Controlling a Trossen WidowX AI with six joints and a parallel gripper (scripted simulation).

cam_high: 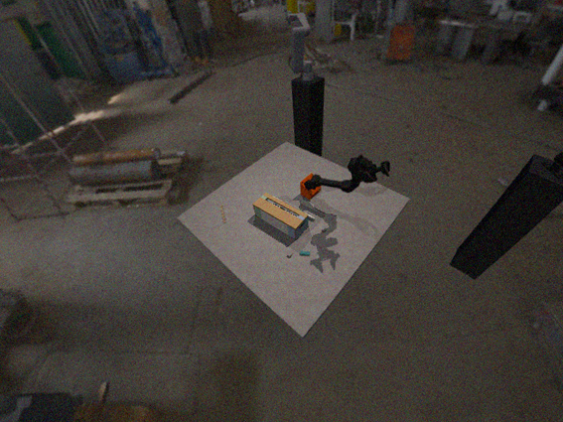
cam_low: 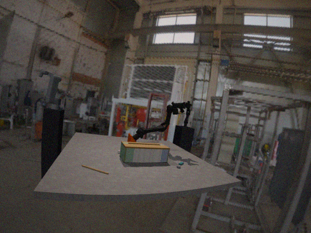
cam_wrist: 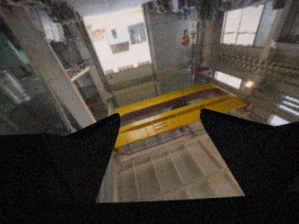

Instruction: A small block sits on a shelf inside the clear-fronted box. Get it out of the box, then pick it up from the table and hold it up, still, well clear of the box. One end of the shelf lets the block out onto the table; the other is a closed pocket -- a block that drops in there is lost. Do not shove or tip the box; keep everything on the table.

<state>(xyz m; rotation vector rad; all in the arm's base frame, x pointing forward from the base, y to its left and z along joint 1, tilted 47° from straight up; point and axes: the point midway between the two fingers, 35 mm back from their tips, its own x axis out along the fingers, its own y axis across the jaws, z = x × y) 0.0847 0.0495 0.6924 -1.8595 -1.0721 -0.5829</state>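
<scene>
Right now my gripper tip is 54 cm to the left of the box, 48 cm above it and 21 cm short of it. The rest, counted from my gripper tip: teal block (54 cm below, 34 cm ahead, 22 cm to the right); thin yellow stick (93 cm to the right, 54 cm below, 50 cm ahead).
</scene>
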